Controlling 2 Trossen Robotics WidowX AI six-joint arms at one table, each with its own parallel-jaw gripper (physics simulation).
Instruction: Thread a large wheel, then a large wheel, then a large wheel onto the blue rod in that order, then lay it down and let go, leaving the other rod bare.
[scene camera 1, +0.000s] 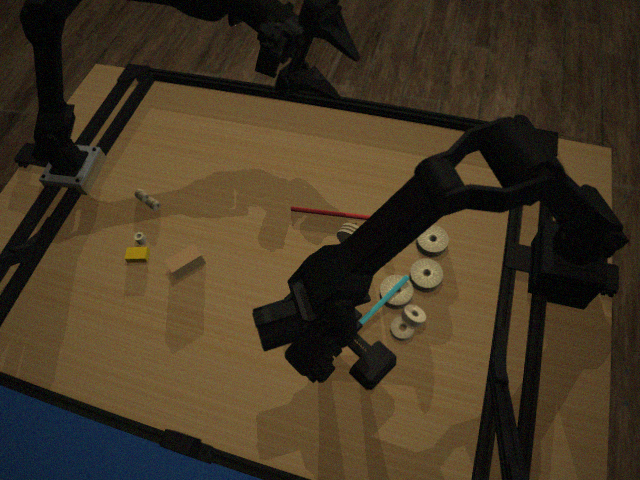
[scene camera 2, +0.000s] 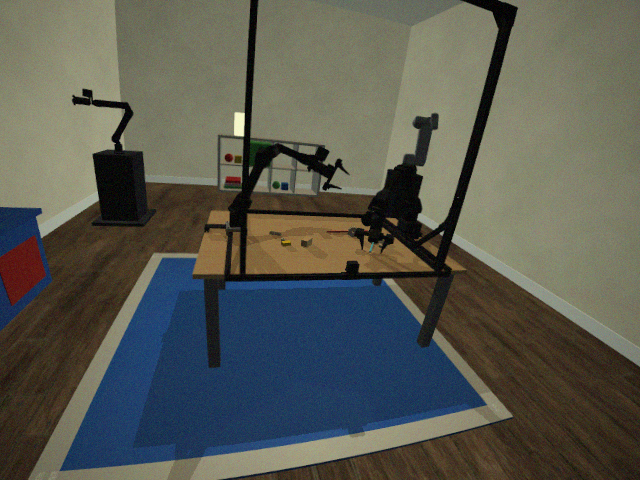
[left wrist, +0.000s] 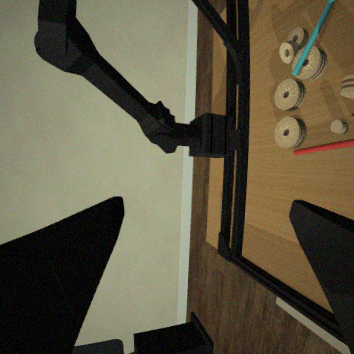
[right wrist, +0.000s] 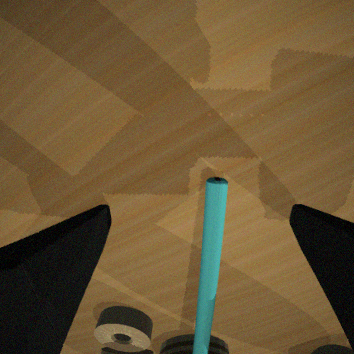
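Pixels of known places: left gripper, fingertip midpoint: (scene camera 1: 348, 80) (scene camera 2: 345, 182) (left wrist: 207, 206); right gripper, fingertip midpoint: (scene camera 1: 340, 348) (scene camera 2: 371, 251) (right wrist: 201, 213); left arm's base at its link origin: (scene camera 1: 69, 163) (scene camera 2: 236, 225); right arm's base at its link origin: (scene camera 1: 575, 250) (scene camera 2: 410, 220) (left wrist: 195, 135).
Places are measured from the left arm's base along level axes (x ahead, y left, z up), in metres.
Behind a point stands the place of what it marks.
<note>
The blue rod (scene camera 1: 385, 298) {x 0.680, y -0.192, z -0.007 m} (scene camera 2: 371, 246) {x 0.632, y -0.253, z -0.021 m} (left wrist: 314, 37) {x 0.669, y -0.197, z -0.013 m} (right wrist: 215, 240) {x 0.618, y -0.272, z -0.024 m} lies slanting, one end over a large wheel (scene camera 1: 402, 298) {x 0.708, y -0.184, z -0.016 m} (left wrist: 317, 65) {x 0.675, y -0.151, z -0.018 m}. I see no wheel around its visible length. Two more large wheels (scene camera 1: 417, 276) {x 0.728, y -0.139, z -0.016 m} (scene camera 1: 423, 242) {x 0.733, y -0.071, z -0.016 m} (left wrist: 295, 97) {x 0.722, y -0.114, z -0.016 m} (left wrist: 297, 132) {x 0.723, y -0.053, z -0.016 m} lie flat beside it. The other rod, red (scene camera 1: 328, 212) {x 0.553, y -0.026, z -0.028 m} (scene camera 2: 338, 231) {x 0.549, y -0.028, z -0.030 m} (left wrist: 325, 147) {x 0.682, y -0.022, z -0.028 m}, lies bare where visible. My right gripper (scene camera 1: 345, 356) {x 0.620, y -0.279, z -0.036 m} (scene camera 2: 372, 249) {x 0.620, y -0.279, z -0.036 m} (right wrist: 201, 213) {x 0.620, y -0.279, z -0.036 m} is open above the blue rod's free end, one finger on each side in its wrist view. My left gripper (scene camera 1: 347, 77) {x 0.583, y 0.047, z 0.232 m} (scene camera 2: 344, 180) {x 0.583, y 0.047, z 0.232 m} (left wrist: 207, 206) {x 0.583, y 0.047, z 0.232 m} is open and empty, high by the table's far edge.
Two small wheels (scene camera 1: 414, 314) {x 0.731, y -0.205, z -0.025 m} (scene camera 1: 402, 328) {x 0.715, y -0.226, z -0.032 m} lie beside the large ones. A grooved wheel piece (scene camera 1: 347, 231) {x 0.600, y -0.089, z 0.018 m} (left wrist: 348, 86) {x 0.616, y -0.082, z 0.018 m} is near the red rod. A yellow block (scene camera 1: 136, 254) {x 0.218, y -0.173, z -0.022 m}, a wooden block (scene camera 1: 186, 259) {x 0.324, y -0.175, z -0.006 m} and pale cylinders (scene camera 1: 147, 199) {x 0.196, y -0.054, z -0.018 m} (scene camera 1: 139, 237) {x 0.206, y -0.134, z -0.029 m} lie at the left. Black rails edge the table.
</note>
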